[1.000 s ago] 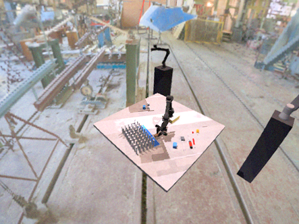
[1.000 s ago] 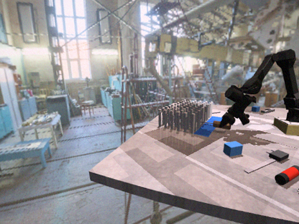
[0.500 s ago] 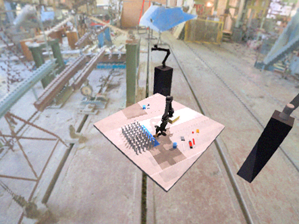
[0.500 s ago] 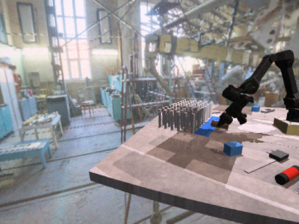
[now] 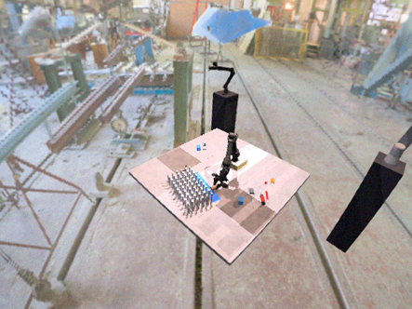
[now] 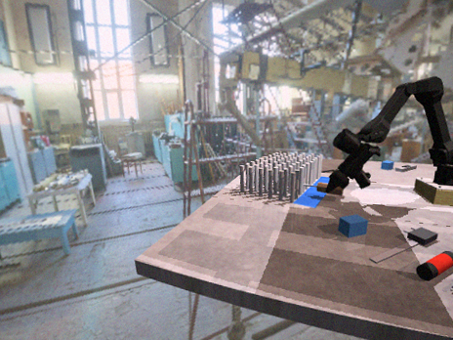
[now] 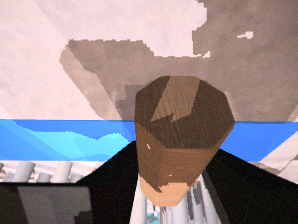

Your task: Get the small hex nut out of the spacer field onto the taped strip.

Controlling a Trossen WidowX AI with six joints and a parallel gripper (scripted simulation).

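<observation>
The blue taped strip is 10 cm to the right of my gripper tip, 3 cm below it and 3 cm ahead of it.
</observation>
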